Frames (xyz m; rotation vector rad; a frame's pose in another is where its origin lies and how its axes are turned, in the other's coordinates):
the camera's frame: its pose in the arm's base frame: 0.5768 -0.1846 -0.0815 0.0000 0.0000 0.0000
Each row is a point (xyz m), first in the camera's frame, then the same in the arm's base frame.
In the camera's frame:
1: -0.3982 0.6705 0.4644
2: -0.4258 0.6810 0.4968
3: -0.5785 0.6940 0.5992
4: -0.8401 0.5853 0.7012
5: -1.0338 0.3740 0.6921
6: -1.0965 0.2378 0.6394
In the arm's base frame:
1: 0.1786 0.4859 0.3829
2: 0.1510 0.4964 0.4153
3: -0.0017 0.5094 0.5177
4: -0.2633 0.4007 0.6197
5: -0.4570 0.1894 0.6106
6: -0.5197 0.0532 0.5579

